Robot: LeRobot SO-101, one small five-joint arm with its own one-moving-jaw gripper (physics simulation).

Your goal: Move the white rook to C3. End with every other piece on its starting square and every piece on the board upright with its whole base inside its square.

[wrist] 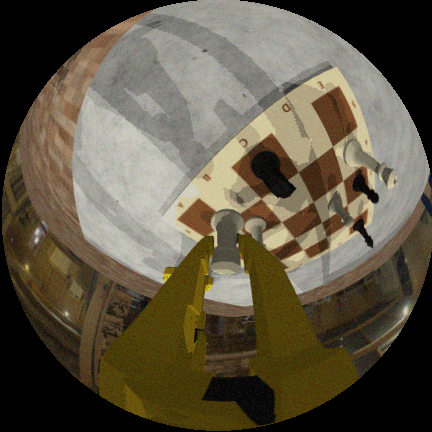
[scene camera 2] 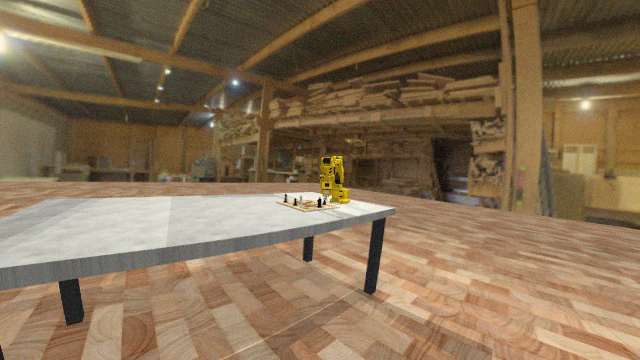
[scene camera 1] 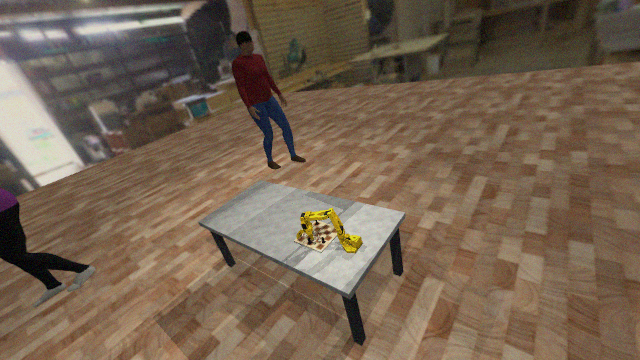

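Seen in the pictures: hand at its tool point: (wrist: 213, 243) (scene camera 2: 327, 195) (scene camera 1: 312, 239); arm's base at its link origin: (scene camera 2: 337, 202) (scene camera 1: 349, 245).
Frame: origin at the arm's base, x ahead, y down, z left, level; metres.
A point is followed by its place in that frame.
The white rook (wrist: 227, 247) {x 0.189, y -0.061, z 0.091 m} is upright between the jaws in the wrist view, its base towards the board and seemingly above it. My gripper (wrist: 226, 240) {x 0.181, y -0.056, z 0.093 m} (scene camera 2: 326, 194) {x 0.181, y -0.056, z 0.093 m} is shut on the rook; both jaws press its sides. The chessboard (wrist: 192, 191) {x 0.167, y -0.006, z 0.111 m} (scene camera 2: 306, 210) {x 0.321, y -0.005, z 0.112 m} lies beneath, letters A to E along its near edge. The dark middle square, C3 (wrist: 303, 221) {x 0.222, y -0.006, z 0.008 m}, shows bare. A large black piece (wrist: 274, 176) {x 0.224, y -0.039, z 0.093 m} stands in column C beside the letter edge. A white piece (wrist: 256, 229) {x 0.184, y -0.018, z 0.049 m} stands just right of the rook, partly hidden by a jaw. The rook's exact height is unclear.
At the board's right stand a tall white piece (wrist: 369, 161) {x 0.296, y -0.031, z 0.050 m}, a black piece (wrist: 365, 188) {x 0.297, y -0.020, z 0.011 m}, a smaller white piece (wrist: 341, 210) {x 0.262, y -0.021, z 0.008 m} and another black piece (wrist: 363, 233) {x 0.292, y -0.026, z -0.070 m}. The board lies on a grey table (scene camera 1: 250, 215) {x 0.857, y 0.000, z 0.041 m}. A person in red (scene camera 1: 254, 77) stands beyond it.
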